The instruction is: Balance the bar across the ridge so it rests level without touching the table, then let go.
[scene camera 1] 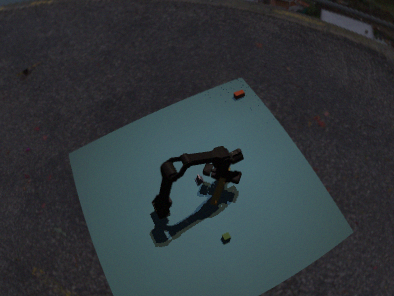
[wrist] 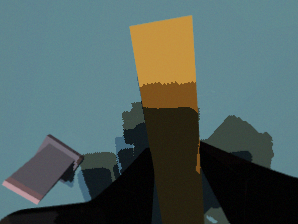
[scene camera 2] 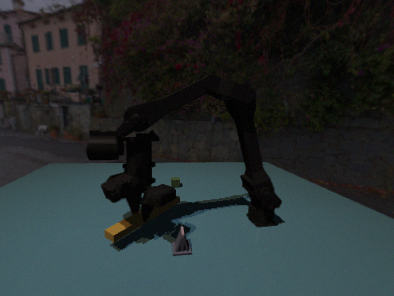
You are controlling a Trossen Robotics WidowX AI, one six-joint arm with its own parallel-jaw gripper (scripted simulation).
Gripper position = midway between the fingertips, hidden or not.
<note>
My gripper (scene camera 2: 140, 219) carries a bar (scene camera 2: 119, 230).
The bar also shows in the wrist view (wrist: 164, 55). My gripper shows as well in the wrist view (wrist: 173, 150).
</note>
